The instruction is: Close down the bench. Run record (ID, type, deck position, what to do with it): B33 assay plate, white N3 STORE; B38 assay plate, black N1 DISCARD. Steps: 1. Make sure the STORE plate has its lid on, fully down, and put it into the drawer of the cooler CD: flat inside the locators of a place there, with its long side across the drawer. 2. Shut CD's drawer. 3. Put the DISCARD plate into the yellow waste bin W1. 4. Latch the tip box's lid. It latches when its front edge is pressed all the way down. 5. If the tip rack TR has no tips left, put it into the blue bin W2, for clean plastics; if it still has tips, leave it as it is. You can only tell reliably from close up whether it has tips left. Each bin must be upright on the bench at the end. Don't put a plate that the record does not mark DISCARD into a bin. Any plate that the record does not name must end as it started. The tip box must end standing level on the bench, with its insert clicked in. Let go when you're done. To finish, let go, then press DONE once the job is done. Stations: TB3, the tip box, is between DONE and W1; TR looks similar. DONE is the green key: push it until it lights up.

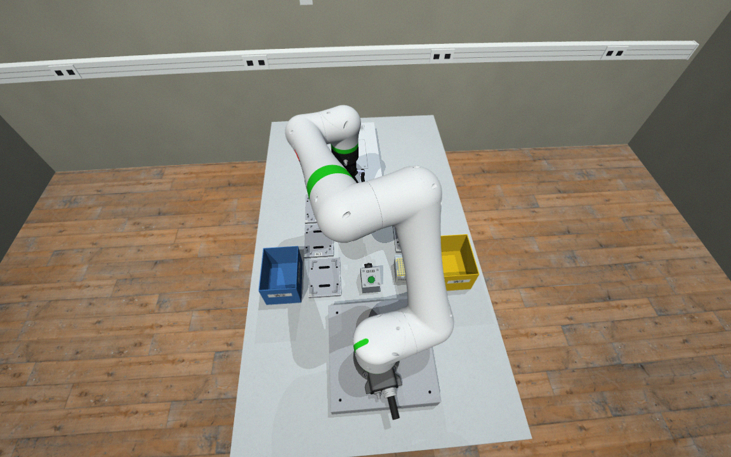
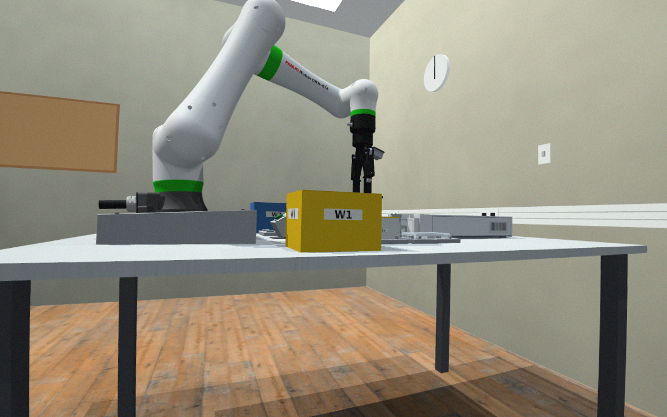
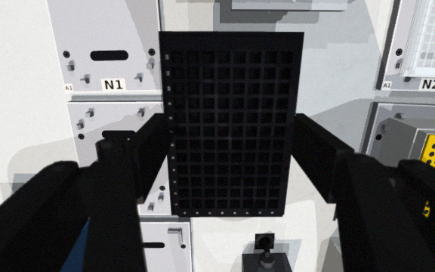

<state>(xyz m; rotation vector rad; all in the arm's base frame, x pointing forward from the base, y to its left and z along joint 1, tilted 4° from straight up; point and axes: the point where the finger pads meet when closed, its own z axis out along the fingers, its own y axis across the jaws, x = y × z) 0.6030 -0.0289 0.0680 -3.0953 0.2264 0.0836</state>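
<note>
Now: hand 32 cm past the yellow bin W1, 34 cm to the left of it and 13 cm above it. From my hand the other things lie so: N1 label 4 cm ahead, 13 cm to the left, 15 cm below; then grey N3 nest 7 cm behind, 14 cm to the left, 16 cm below; then black assay plate 2 cm below.
</note>
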